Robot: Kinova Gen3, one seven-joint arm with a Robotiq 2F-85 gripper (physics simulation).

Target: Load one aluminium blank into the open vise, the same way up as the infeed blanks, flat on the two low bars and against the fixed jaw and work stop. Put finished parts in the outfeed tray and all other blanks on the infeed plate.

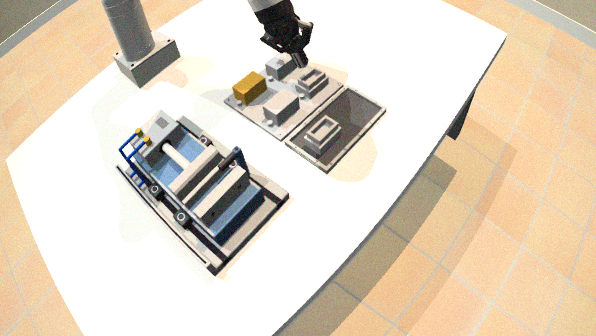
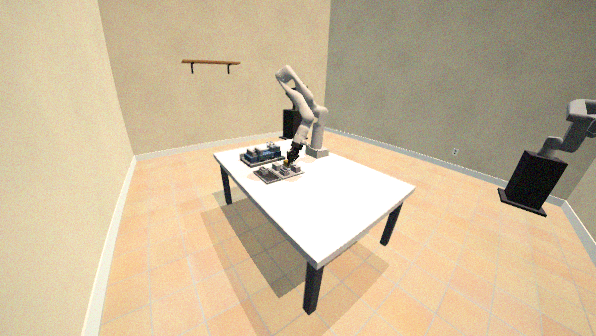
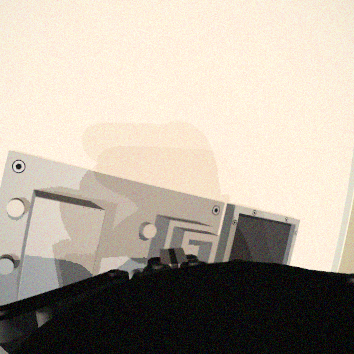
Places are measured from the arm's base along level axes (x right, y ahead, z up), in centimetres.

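Pixels of known places: gripper, fingertip midpoint: [image 1: 304, 66] [image 2: 288, 166] [image 3: 171, 264]; arm's base, link origin: [image 1: 139, 51] [image 2: 315, 147].
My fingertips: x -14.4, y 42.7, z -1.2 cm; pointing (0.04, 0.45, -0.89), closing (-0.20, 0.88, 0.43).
Observation:
For each thing: its middle in the pictures, then the offset to it from my fingertips. Level surfaces: height alone.
- grey block-shaped blank, body centre: [image 3: 56, 248] [image 1: 281, 65] dx -0.1, dy -6.4, dz -2.6 cm
- plain grey blank, body centre: [image 1: 281, 106] dx +9.9, dy +1.5, dz -2.6 cm
- orange-yellow block, body centre: [image 1: 249, 87] dx +8.9, dy -7.6, dz -2.6 cm
- second stepped part, body centre: [image 1: 322, 133] dx +10.9, dy +11.6, dz -2.8 cm
- grey vise, body centre: [image 1: 186, 174] [image 2: 262, 153] dx +32.0, dy -2.1, dz -0.2 cm
- upright blue post, body centre: [image 1: 241, 162] dx +25.1, dy +5.4, dz +0.7 cm
- white table, surface height: dz -5.2 cm
My gripper [image 1: 300, 61] [image 2: 288, 163] [image 3: 171, 264] is shut and empty. Its tips are over the infeed plate [image 1: 255, 114] [image 3: 165, 202], between a grey block-shaped blank [image 1: 278, 67] [image 3: 67, 235] at the far corner and a stepped, pocketed part [image 1: 312, 83] [image 3: 195, 245]. Contact cannot be told. Another plain grey blank [image 1: 281, 106] and an orange-yellow block [image 1: 249, 87] sit on the plate. A second stepped part [image 1: 322, 134] sits in the dark outfeed tray [image 1: 327, 168] [image 3: 294, 240]. The blue and grey vise [image 1: 221, 193] [image 2: 263, 154] has a gap between its jaws and no blank visible there.
Round pegs [image 1: 270, 123] [image 3: 148, 231] stand on the infeed plate beside the blocks. The vise has an upright blue post [image 1: 241, 159] with a dark rod, and blue pipes [image 1: 131, 159] at its other end. The robot base [image 1: 147, 62] [image 2: 317, 151] stands on the white table [image 1: 425, 65] [image 2: 345, 200].

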